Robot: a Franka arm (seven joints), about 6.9 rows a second.
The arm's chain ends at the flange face. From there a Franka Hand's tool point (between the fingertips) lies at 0.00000 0.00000 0.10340 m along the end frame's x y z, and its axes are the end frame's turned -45 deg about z.
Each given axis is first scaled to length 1.
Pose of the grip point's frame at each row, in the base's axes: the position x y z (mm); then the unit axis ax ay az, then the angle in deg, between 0 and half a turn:
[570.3, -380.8, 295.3, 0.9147, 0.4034, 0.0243, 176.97]
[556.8, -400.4, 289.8, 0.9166, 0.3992, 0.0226, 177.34]
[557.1, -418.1, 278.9, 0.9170, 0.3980, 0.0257, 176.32]
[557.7, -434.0, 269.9, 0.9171, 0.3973, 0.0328, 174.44]
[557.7, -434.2, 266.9, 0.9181, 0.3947, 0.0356, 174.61]
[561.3, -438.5, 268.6, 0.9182, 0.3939, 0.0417, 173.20]
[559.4, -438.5, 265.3, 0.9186, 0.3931, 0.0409, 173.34]
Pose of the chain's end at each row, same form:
[563.5, -377.8, 398.4, 0.9992, 0.0226, 0.0326, 178.27]
[550.6, -397.9, 393.0, 0.9994, 0.0180, 0.0298, 178.53]
[549.6, -414.1, 382.0, 0.9992, 0.0168, 0.0360, 177.73]
[547.5, -427.5, 372.6, 0.9987, 0.0161, 0.0489, 176.30]
[547.1, -428.2, 369.6, 0.9986, 0.0133, 0.0509, 176.58]
[548.6, -430.6, 370.9, 0.9980, 0.0125, 0.0612, 175.55]
[546.9, -430.8, 367.7, 0.9981, 0.0116, 0.0600, 175.64]

